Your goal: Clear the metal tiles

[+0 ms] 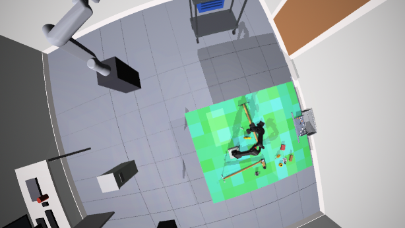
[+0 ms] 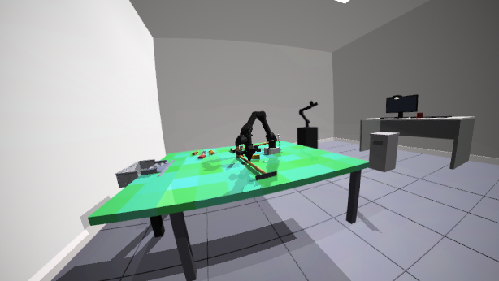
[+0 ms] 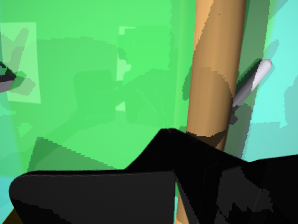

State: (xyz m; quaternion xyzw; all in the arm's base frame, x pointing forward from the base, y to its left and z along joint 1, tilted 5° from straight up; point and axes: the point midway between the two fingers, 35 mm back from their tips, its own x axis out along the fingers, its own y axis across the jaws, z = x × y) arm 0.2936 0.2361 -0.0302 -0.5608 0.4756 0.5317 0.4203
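The long scraper is 2 cm ahead of my gripper tip, 3 cm to the left of it and 5 cm above it. Round my gripper tip: red block: 40 cm ahead, 39 cm to the right; red-handled tool: 1 cm ahead, 28 cm to the right, 1 cm below; yellow piece: 7 cm behind, 11 cm to the right, 1 cm above.
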